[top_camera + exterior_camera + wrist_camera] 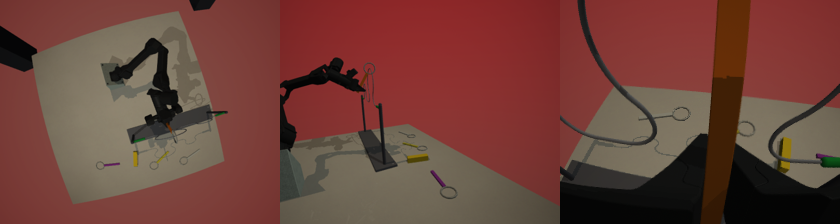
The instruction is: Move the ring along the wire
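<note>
The orange-handled ring lies 90 mm above my gripper tip and 10 mm ahead of it. The rest, counted from my gripper tip: yellow-handled ring 370 mm below, 280 mm ahead, 80 mm to the right; then grey-handled ring 370 mm below, 320 mm ahead, 160 mm to the left; then yellow block 360 mm below, 240 mm to the right, 200 mm ahead.
</note>
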